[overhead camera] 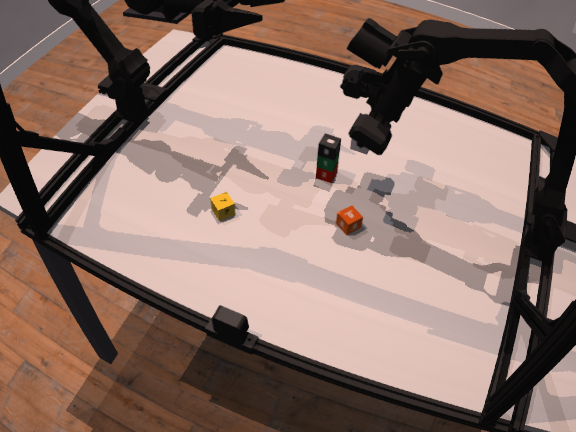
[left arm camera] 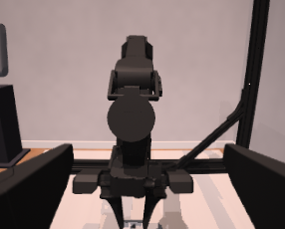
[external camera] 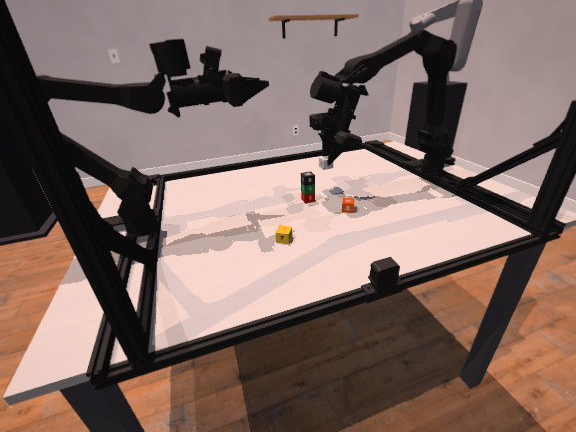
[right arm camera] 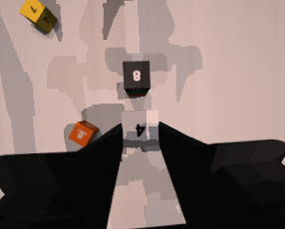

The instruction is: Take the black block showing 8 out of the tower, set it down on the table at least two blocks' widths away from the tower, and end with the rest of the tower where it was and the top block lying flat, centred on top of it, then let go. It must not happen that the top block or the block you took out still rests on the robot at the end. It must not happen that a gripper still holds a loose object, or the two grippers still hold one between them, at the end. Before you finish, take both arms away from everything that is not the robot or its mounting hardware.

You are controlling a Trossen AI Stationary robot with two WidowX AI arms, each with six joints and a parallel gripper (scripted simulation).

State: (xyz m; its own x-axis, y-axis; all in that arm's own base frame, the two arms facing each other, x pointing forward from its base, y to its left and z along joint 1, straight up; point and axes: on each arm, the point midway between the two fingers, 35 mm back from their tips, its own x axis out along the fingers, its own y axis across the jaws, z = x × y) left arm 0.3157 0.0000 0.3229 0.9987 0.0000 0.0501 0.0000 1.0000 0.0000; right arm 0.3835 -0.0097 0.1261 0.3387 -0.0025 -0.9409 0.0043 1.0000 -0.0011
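My left hand is 27 cm above the black block, 15 cm to the left of it and 1 cm short of it. Round my left hand: red block 33 cm below, 15 cm to the right, 1 cm ahead; green block 30 cm below, 15 cm to the right, 1 cm ahead; yellow block 33 cm below, 16 cm behind, 1 cm to the right.
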